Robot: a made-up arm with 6 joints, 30 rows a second.
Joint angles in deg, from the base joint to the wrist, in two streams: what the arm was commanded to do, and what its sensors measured. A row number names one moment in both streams.
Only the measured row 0 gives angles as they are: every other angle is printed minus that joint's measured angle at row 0.
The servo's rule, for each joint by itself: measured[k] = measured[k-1] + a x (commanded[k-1-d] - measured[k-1]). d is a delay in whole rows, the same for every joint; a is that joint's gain. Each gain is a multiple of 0.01, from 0.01 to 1. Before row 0 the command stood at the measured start. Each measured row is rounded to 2 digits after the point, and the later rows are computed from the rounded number. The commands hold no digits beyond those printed.
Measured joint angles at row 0:
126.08, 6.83, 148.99, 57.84, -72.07, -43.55
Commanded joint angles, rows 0 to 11:
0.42, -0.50, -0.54, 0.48, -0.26, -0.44
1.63, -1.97, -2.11, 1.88, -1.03, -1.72
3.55, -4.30, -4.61, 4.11, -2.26, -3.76
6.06, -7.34, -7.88, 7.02, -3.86, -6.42
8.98, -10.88, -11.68, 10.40, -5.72, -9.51
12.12, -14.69, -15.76, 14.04, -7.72, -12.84
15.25, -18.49, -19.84, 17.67, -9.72, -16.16
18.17, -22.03, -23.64, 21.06, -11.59, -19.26
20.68, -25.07, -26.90, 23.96, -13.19, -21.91
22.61, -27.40, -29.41, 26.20, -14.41, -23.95
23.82, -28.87, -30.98, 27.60, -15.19, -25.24
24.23, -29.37, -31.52, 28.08, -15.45, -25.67
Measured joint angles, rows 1 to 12:
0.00, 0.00, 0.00, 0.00, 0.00, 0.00
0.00, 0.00, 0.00, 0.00, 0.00, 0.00
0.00, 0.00, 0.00, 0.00, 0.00, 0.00
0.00, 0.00, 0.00, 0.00, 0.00, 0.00
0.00, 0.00, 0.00, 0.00, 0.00, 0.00
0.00, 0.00, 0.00, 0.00, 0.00, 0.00
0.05, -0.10, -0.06, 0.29, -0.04, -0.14
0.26, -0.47, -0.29, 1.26, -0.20, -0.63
0.69, -1.24, -0.77, 3.00, -0.53, -1.60
1.39, -2.46, -1.55, 5.45, -1.06, -3.09
2.38, -4.14, -2.66, 8.47, -1.81, -5.08
3.65, -6.25, -4.10, 11.87, -2.76, -7.49
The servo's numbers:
d 6
a 0.13 0.20 0.11 0.61 0.16 0.31

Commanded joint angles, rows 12 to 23:
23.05, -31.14, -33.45, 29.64, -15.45, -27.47
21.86, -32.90, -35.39, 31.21, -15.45, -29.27
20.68, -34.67, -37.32, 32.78, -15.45, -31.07
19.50, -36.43, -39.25, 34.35, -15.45, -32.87
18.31, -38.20, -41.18, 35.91, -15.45, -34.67
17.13, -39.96, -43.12, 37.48, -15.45, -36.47
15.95, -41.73, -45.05, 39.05, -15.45, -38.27
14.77, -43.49, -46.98, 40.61, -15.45, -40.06
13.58, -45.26, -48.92, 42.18, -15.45, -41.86
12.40, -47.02, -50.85, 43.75, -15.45, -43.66
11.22, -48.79, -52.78, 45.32, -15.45, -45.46
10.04, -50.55, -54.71, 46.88, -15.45, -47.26
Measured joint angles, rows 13 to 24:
5.16, -8.70, -5.83, 15.41, -3.87, -10.18
6.85, -11.37, -7.79, 18.86, -5.11, -12.99
8.65, -14.11, -9.89, 21.97, -6.40, -15.76
10.46, -16.77, -12.04, 24.55, -7.68, -18.30
12.20, -19.19, -14.12, 26.41, -8.88, -20.45
13.76, -21.23, -16.03, 27.43, -9.93, -22.07
14.97, -23.21, -17.95, 28.78, -10.81, -23.74
15.87, -25.15, -19.87, 30.26, -11.55, -25.45
16.50, -27.05, -21.79, 31.80, -12.17, -27.19
16.89, -28.93, -23.71, 33.36, -12.69, -28.95
17.07, -30.78, -25.63, 34.92, -13.13, -30.72
17.08, -32.62, -27.55, 36.48, -13.50, -32.50

